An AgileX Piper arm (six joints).
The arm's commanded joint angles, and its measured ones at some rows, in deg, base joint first. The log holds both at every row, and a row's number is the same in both.
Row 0, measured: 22.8 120.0 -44.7 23.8 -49.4 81.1
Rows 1 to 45, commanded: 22.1 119.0 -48.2 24.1 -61.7 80.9; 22.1 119.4 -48.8 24.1 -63.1 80.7; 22.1 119.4 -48.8 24.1 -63.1 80.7; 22.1 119.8 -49.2 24.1 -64.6 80.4; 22.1 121.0 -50.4 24.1 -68.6 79.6; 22.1 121.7 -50.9 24.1 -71.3 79.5; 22.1 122.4 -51.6 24.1 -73.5 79.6; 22.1 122.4 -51.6 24.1 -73.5 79.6; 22.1 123.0 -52.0 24.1 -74.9 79.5; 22.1 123.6 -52.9 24.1 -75.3 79.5; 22.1 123.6 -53.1 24.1 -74.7 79.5; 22.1 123.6 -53.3 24.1 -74.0 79.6; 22.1 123.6 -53.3 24.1 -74.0 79.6; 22.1 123.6 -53.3 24.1 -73.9 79.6; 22.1 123.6 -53.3 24.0 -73.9 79.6; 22.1 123.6 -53.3 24.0 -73.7 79.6; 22.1 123.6 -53.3 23.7 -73.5 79.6; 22.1 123.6 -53.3 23.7 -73.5 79.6; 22.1 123.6 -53.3 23.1 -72.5 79.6; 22.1 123.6 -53.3 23.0 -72.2 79.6; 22.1 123.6 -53.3 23.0 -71.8 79.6; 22.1 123.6 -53.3 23.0 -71.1 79.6; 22.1 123.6 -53.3 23.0 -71.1 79.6; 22.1 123.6 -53.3 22.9 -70.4 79.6; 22.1 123.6 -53.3 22.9 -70.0 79.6; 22.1 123.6 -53.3 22.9 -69.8 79.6; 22.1 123.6 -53.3 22.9 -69.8 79.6; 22.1 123.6 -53.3 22.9 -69.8 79.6; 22.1 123.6 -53.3 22.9 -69.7 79.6; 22.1 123.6 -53.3 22.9 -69.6 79.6; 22.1 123.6 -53.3 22.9 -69.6 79.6; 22.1 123.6 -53.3 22.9 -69.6 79.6; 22.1 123.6 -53.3 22.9 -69.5 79.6; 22.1 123.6 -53.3 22.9 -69.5 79.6; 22.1 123.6 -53.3 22.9 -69.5 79.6; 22.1 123.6 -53.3 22.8 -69.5 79.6; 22.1 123.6 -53.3 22.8 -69.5 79.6; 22.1 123.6 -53.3 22.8 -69.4 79.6; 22.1 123.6 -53.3 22.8 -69.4 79.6; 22.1 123.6 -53.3 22.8 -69.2 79.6; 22.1 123.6 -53.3 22.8 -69.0 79.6; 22.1 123.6 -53.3 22.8 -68.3 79.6; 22.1 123.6 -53.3 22.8 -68.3 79.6; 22.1 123.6 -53.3 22.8 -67.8 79.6; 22.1 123.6 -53.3 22.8 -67.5 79.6
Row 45, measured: 23.9 124.0 -47.4 25.6 -54.1 80.7
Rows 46 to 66, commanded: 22.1 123.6 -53.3 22.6 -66.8 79.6; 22.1 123.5 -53.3 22.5 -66.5 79.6; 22.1 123.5 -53.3 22.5 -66.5 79.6; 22.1 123.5 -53.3 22.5 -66.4 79.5; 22.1 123.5 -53.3 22.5 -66.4 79.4; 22.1 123.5 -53.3 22.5 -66.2 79.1; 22.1 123.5 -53.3 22.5 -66.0 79.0; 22.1 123.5 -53.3 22.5 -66.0 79.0; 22.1 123.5 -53.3 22.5 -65.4 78.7; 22.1 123.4 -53.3 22.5 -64.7 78.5; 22.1 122.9 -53.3 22.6 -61.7 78.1; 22.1 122.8 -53.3 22.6 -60.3 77.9; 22.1 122.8 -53.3 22.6 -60.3 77.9; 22.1 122.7 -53.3 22.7 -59.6 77.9; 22.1 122.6 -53.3 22.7 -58.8 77.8; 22.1 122.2 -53.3 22.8 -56.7 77.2; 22.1 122.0 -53.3 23.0 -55.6 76.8; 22.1 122.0 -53.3 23.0 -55.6 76.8; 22.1 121.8 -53.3 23.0 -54.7 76.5; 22.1 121.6 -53.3 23.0 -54.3 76.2; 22.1 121.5 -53.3 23.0 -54.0 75.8
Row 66, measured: 23.2 121.6 -49.4 26.8 -42.9 77.9
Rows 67 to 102, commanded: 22.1 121.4 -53.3 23.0 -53.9 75.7; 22.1 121.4 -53.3 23.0 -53.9 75.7; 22.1 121.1 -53.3 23.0 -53.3 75.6; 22.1 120.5 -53.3 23.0 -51.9 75.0; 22.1 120.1 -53.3 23.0 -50.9 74.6; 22.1 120.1 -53.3 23.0 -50.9 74.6; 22.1 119.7 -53.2 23.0 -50.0 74.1; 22.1 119.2 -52.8 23.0 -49.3 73.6; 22.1 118.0 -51.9 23.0 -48.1 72.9; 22.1 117.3 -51.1 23.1 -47.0 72.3; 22.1 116.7 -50.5 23.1 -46.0 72.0; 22.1 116.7 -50.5 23.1 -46.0 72.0; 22.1 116.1 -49.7 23.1 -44.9 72.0; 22.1 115.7 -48.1 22.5 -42.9 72.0; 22.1 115.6 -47.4 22.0 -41.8 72.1; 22.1 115.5 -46.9 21.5 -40.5 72.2; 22.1 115.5 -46.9 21.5 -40.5 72.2; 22.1 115.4 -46.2 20.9 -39.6 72.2; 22.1 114.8 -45.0 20.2 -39.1 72.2; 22.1 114.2 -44.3 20.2 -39.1 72.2; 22.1 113.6 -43.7 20.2 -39.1 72.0; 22.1 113.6 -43.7 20.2 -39.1 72.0; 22.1 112.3 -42.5 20.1 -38.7 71.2; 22.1 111.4 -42.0 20.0 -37.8 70.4; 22.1 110.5 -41.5 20.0 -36.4 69.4; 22.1 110.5 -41.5 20.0 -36.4 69.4; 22.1 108.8 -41.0 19.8 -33.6 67.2; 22.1 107.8 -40.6 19.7 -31.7 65.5; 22.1 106.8 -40.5 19.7 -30.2 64.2; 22.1 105.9 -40.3 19.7 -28.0 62.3; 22.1 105.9 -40.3 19.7 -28.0 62.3; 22.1 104.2 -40.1 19.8 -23.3 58.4; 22.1 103.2 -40.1 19.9 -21.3 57.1; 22.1 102.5 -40.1 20.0 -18.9 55.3; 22.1 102.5 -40.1 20.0 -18.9 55.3; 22.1 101.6 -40.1 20.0 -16.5 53.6
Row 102, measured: 22.3 103.3 -40.3 20.5 -20.7 57.5
